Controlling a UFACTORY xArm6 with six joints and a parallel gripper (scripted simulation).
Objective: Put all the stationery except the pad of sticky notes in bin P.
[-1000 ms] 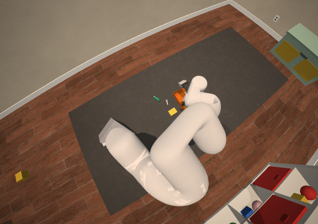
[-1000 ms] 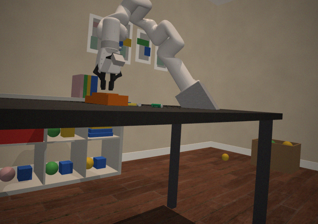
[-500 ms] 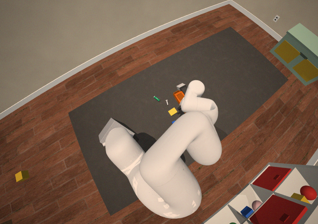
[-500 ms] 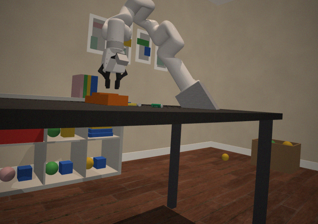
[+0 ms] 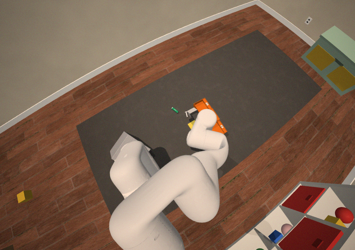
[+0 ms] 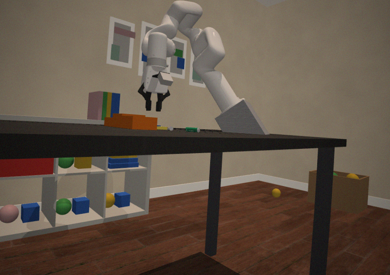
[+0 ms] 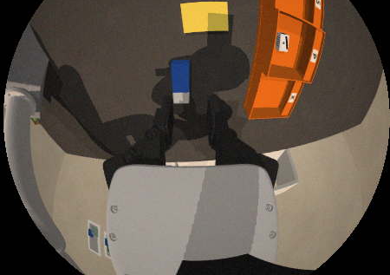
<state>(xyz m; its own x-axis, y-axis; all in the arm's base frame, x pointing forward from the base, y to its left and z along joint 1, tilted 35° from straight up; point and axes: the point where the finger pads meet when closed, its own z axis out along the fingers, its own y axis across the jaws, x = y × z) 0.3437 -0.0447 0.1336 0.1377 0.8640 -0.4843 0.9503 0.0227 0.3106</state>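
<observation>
Right now the eraser is 2 cm behind my hand, 1 cm to the right of it and 8 cm below it. Also, from my hand: sticky notes pad 3 cm ahead, 8 cm to the left, 8 cm below; orange bin 13 cm ahead, 5 cm to the left, 7 cm below; white item 13 cm ahead, 6 cm to the left, 7 cm below.
</observation>
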